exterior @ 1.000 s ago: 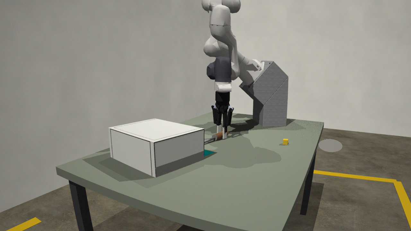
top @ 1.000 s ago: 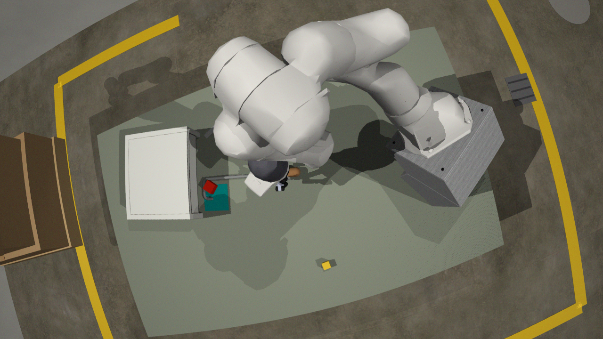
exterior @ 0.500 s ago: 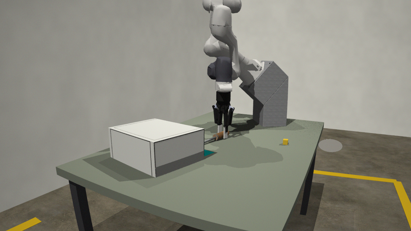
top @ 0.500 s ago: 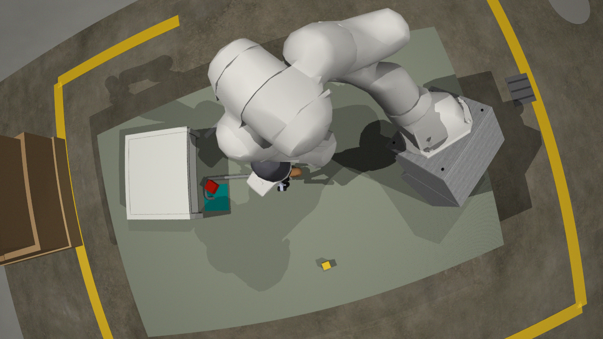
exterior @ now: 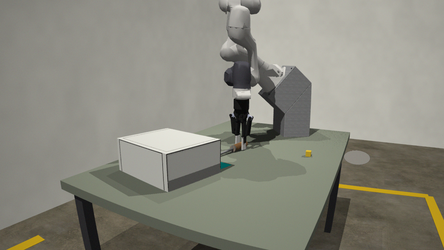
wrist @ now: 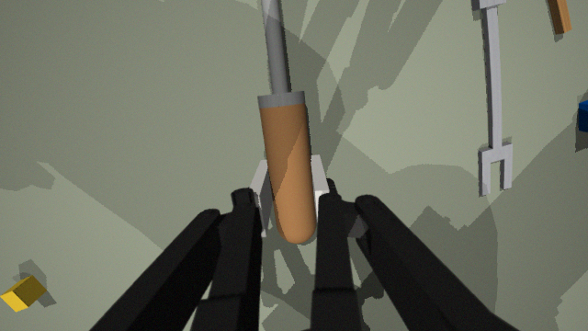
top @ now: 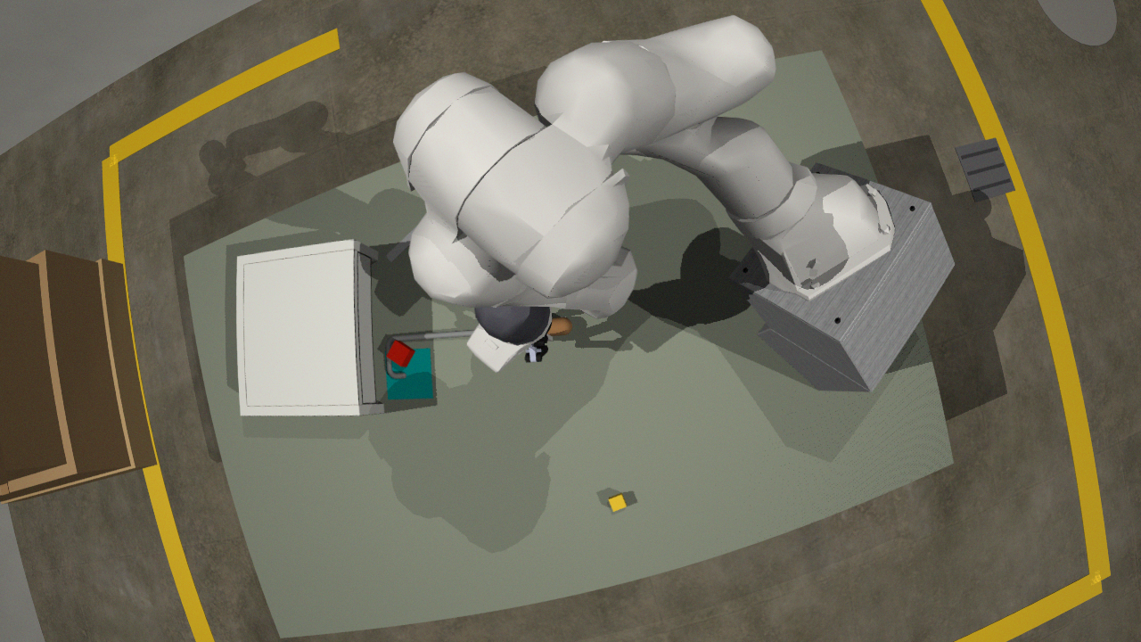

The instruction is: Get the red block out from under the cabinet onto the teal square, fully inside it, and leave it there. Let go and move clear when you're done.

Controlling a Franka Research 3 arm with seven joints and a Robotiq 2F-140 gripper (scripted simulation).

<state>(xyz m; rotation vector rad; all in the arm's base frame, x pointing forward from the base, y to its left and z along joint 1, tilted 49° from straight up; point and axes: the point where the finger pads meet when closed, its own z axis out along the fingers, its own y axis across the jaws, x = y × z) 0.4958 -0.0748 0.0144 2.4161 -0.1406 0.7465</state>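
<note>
The grey hook tool lies 14 cm ahead of my hand, 2 cm below it and 1 cm to the right of it. Round my hand: grey fork-ended tool: 17 cm to the right, 3 cm below; then wooden stick: 23 cm to the right, 11 cm ahead, 3 cm below; then blue block: 26 cm to the right, 5 cm behind, 2 cm below.
</note>
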